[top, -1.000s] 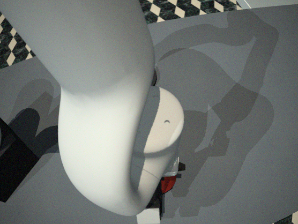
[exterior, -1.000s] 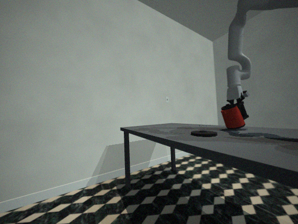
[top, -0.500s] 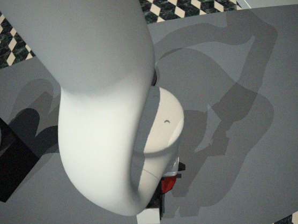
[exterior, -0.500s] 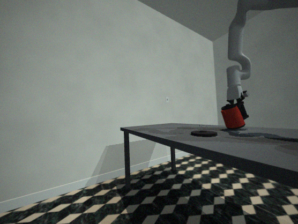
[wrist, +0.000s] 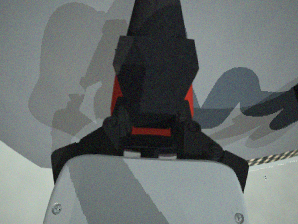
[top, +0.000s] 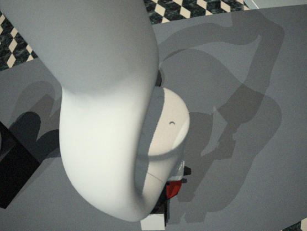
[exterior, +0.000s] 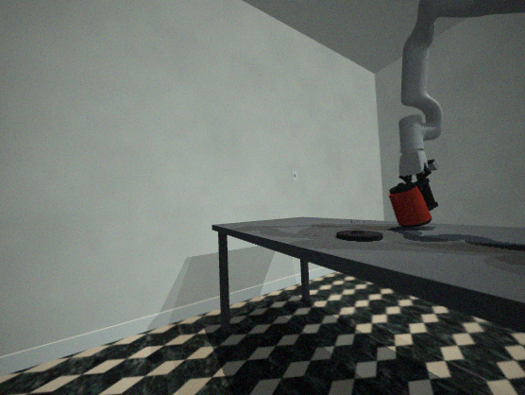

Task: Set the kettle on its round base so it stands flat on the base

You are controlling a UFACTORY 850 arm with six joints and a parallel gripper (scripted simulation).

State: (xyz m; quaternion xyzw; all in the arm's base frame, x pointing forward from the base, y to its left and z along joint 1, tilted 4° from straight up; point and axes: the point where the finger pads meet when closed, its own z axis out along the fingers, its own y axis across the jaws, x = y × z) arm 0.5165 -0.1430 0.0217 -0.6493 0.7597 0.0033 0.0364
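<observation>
Now: the red kettle 6 cm below my hand and 2 cm to the left of it. From my hand the other things lie so: black round base (38 cm to the left, 18 cm below, 1 cm behind).
</observation>
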